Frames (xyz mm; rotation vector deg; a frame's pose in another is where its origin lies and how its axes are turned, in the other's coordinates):
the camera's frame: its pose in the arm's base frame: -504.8 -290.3 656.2 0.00 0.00 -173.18
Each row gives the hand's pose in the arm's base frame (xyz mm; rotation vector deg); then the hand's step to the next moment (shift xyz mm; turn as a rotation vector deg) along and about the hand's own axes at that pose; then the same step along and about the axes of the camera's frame.
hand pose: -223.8 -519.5 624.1 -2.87 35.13 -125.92
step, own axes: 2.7 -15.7 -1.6 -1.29 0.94 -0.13
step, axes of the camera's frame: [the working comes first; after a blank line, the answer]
step, axes of the arm's base frame: -13.4 7.0 5.1 1.49 0.51 -0.31

12.5 -8.6 5.1 -1.54 -0.33 -0.31
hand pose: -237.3 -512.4 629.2 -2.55 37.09 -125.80
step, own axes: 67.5 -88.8 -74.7 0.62 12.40 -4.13
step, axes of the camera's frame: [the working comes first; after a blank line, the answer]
step, axes of the arm's base frame: -125.9 29.9 -35.8 7.42 -5.18 -9.45

121.5 -44.6 -35.8 -6.76 6.02 -9.45
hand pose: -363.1 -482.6 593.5 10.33 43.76 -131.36
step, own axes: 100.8 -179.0 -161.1 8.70 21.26 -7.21
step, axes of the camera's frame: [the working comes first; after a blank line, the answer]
step, axes of the arm's base frame: -207.3 137.1 -80.0 7.04 -13.24 -18.83

189.5 -160.7 -80.0 -5.42 13.98 -18.83
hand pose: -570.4 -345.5 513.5 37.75 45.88 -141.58
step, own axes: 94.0 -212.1 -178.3 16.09 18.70 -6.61
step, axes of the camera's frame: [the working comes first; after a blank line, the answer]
step, axes of the arm's base frame: -137.2 241.1 -93.1 -0.31 -13.77 -21.51

107.6 -255.7 -93.1 1.95 13.64 -21.51
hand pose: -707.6 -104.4 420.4 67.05 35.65 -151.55
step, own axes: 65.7 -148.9 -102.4 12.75 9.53 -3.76
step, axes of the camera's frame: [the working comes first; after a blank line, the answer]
step, axes of the arm's base frame: -25.1 179.1 -65.4 -2.96 -6.83 -14.56

3.7 -180.8 -65.4 3.75 6.43 -14.56
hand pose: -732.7 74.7 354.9 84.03 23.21 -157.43
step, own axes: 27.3 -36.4 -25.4 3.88 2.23 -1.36
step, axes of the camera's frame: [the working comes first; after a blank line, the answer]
step, axes of the arm's base frame: 0.9 44.2 -27.6 -0.81 -1.38 -4.39

-6.2 -43.8 -27.6 0.97 1.28 -4.39
